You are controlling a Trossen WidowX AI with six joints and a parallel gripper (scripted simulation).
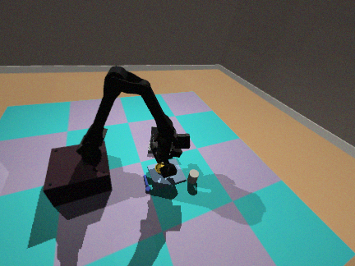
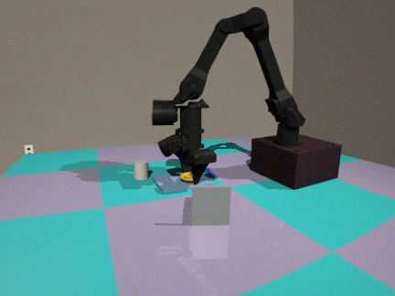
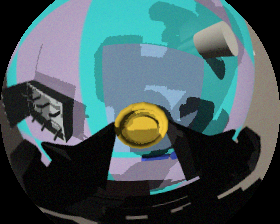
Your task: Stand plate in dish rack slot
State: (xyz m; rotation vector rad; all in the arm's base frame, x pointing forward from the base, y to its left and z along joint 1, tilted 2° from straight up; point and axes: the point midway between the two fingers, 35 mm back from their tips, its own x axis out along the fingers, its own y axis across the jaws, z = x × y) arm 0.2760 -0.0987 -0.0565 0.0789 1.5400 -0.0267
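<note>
Now: the pale blue mat 2 cm to the right of my gripper tip and 2 cm ahead of it. Also, from my gripper tip: blue stick: 9 cm behind, 5 cm to the right; cream cup: 11 cm ahead, 10 cm to the right, 2 cm above; yellow plate: 1 cm above.
</note>
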